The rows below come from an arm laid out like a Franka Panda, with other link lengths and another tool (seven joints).
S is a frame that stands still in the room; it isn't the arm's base.
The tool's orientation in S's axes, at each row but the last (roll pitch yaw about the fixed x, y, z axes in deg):
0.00, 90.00, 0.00
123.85, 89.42, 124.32
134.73, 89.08, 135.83
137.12, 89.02, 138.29
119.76, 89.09, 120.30
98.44, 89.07, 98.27
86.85, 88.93, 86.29
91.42, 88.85, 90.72
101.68, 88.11, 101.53
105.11, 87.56, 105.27
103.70, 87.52, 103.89
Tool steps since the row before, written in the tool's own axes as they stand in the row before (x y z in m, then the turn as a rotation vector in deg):
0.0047, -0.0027, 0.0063, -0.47, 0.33, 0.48
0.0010, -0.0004, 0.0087, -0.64, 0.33, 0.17
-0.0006, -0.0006, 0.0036, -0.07, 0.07, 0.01
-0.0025, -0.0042, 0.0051, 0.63, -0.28, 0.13
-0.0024, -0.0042, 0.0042, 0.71, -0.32, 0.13
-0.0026, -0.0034, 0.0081, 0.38, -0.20, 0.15
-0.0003, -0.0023, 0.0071, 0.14, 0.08, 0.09
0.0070, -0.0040, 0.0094, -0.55, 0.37, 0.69
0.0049, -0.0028, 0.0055, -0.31, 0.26, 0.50
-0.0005, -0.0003, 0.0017, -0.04, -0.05, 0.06
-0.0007, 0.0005, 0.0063, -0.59, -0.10, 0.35
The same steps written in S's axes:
0.0063, -0.0027, -0.0047, 0.48, 0.33, 0.47
0.0087, -0.0003, -0.0011, 0.17, 0.33, 0.64
0.0036, -0.0005, 0.0006, 0.01, 0.07, 0.07
0.0052, -0.0041, 0.0024, 0.13, -0.27, -0.63
0.0043, -0.0042, 0.0023, 0.13, -0.31, -0.72
0.0081, -0.0035, 0.0025, 0.15, -0.19, -0.38
0.0071, -0.0024, 0.0003, 0.09, 0.08, -0.14
0.0093, -0.0040, -0.0071, 0.69, 0.35, 0.56
0.0055, -0.0027, -0.0050, 0.50, 0.25, 0.31
0.0017, -0.0003, 0.0005, 0.06, -0.05, 0.04
0.0063, 0.0005, 0.0007, 0.36, -0.12, 0.58

